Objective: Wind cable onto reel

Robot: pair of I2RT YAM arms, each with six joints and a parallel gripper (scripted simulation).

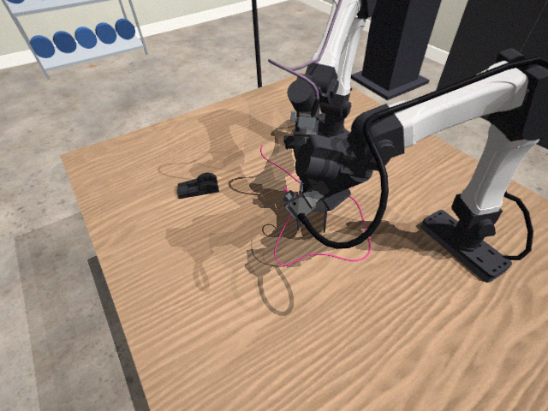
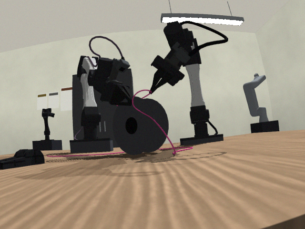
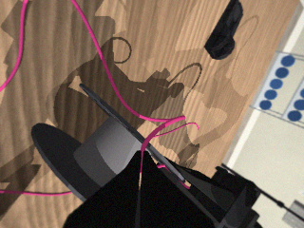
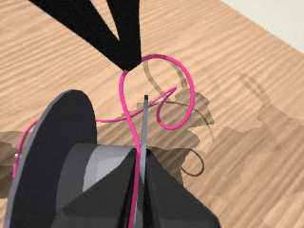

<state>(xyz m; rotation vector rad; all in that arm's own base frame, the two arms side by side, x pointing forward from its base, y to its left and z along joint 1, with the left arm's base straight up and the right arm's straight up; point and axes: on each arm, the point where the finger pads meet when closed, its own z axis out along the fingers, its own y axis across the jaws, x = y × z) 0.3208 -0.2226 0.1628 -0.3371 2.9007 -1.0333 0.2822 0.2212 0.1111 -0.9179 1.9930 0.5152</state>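
Note:
The dark grey reel lies 3 cm behind my right hand, 2 cm to the left of it and 7 cm below it. From my right hand the other things lie so: small grey tool (17 cm ahead, 55 cm to the left, 16 cm below); small black device (19 cm ahead, 27 cm to the right, 14 cm below).
My left gripper is now 6 cm past the dark grey reel, 5 cm to the left of it and 9 cm above it. Also, from my left hand: small grey tool (13 cm ahead, 48 cm to the left, 18 cm below); small black device (16 cm ahead, 34 cm to the right, 17 cm below).

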